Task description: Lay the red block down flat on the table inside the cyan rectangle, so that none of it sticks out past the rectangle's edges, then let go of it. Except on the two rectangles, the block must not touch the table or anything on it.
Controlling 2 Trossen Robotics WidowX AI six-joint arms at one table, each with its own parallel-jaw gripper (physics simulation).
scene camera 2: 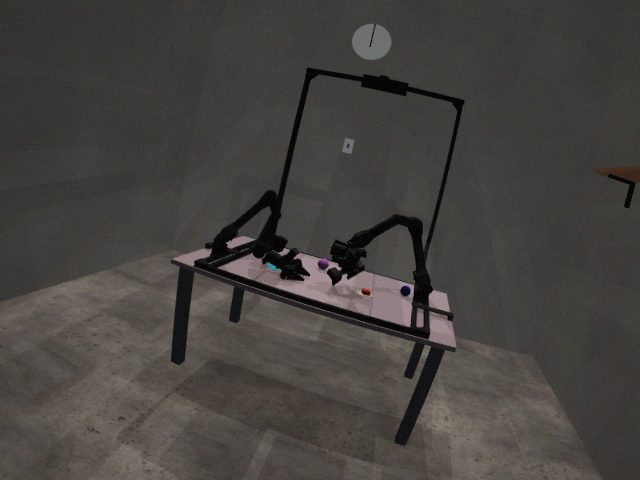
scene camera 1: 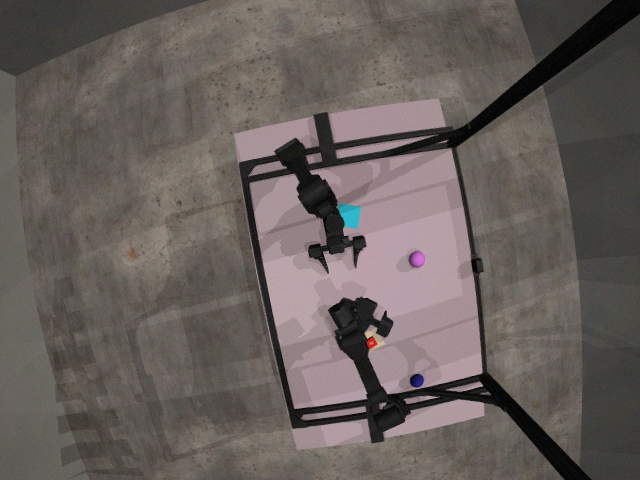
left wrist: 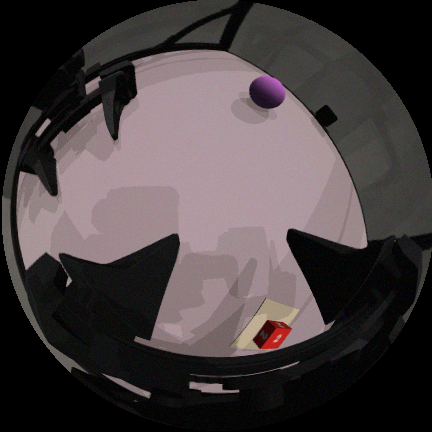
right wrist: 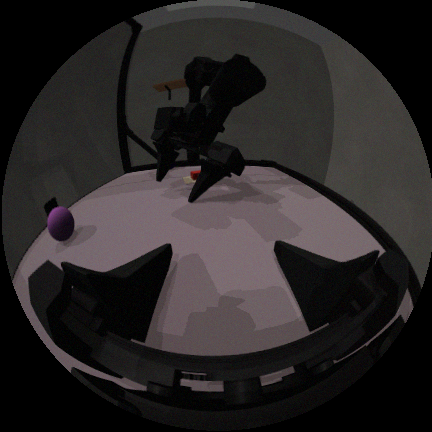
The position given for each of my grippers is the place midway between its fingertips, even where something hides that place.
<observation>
My right gripper (scene camera 1: pixel 341 270) is open and holds nothing. Also in view: a purple ball (left wrist: pixel 265 91). A red block (left wrist: pixel 271 334) rests on the table. Also in view: my left gripper (scene camera 1: pixel 373 305).
My left gripper also shows in the left wrist view (left wrist: pixel 234 236) and in the right wrist view (right wrist: pixel 171 190). My right gripper shows as well in the left wrist view (left wrist: pixel 78 166) and in the right wrist view (right wrist: pixel 223 247).
</observation>
